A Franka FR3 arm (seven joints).
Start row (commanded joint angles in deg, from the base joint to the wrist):
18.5, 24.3, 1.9, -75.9, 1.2, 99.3, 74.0
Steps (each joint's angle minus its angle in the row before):
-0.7, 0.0, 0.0, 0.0, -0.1, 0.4, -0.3
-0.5, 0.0, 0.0, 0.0, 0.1, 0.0, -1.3
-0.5, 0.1, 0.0, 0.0, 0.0, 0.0, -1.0
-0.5, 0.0, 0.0, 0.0, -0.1, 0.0, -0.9
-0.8, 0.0, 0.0, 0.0, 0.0, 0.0, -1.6
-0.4, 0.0, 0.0, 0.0, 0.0, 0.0, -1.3
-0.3, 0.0, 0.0, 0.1, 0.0, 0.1, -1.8
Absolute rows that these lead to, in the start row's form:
17.8, 24.3, 1.9, -75.9, 1.1, 99.7, 73.7
17.3, 24.3, 1.9, -75.9, 1.2, 99.7, 72.4
16.8, 24.4, 1.9, -75.9, 1.2, 99.7, 71.4
16.3, 24.4, 1.9, -75.9, 1.1, 99.7, 70.5
15.5, 24.4, 1.9, -75.9, 1.1, 99.7, 68.9
15.1, 24.4, 1.9, -75.9, 1.1, 99.7, 67.6
14.8, 24.4, 1.9, -75.8, 1.1, 99.8, 65.8

